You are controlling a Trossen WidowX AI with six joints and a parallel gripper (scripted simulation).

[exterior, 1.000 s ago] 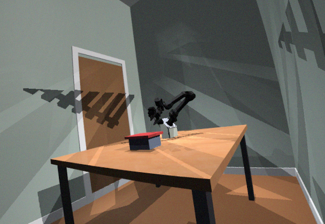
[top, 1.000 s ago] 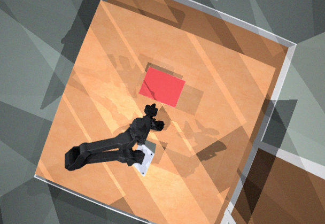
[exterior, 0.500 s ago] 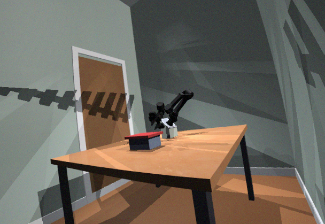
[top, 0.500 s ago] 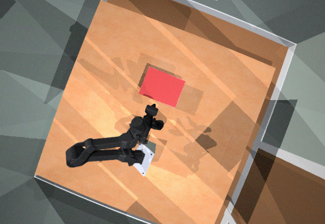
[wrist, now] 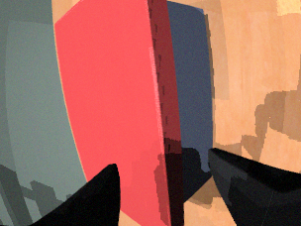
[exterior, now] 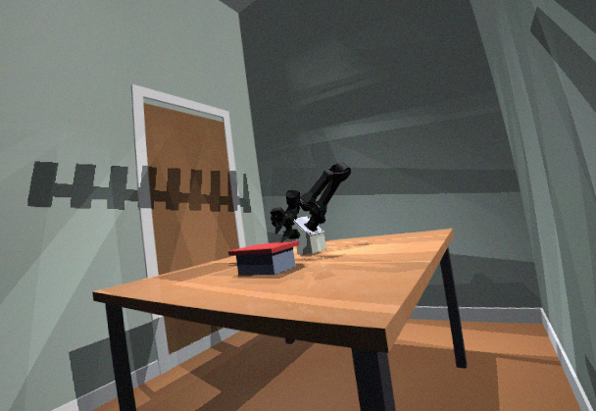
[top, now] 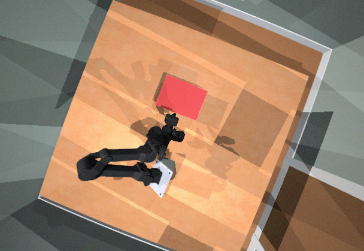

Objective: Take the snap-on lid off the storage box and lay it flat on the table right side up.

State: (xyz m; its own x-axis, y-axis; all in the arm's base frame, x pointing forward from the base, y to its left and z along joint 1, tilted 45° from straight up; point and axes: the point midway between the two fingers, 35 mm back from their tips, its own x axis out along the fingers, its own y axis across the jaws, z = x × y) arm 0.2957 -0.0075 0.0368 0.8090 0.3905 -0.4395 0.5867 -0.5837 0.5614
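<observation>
Now: the red lid 110 mm ahead of my gripper tip and 30 mm below it. Also, from my gripper tip: blue-grey storage box (110 mm ahead, 70 mm below).
</observation>
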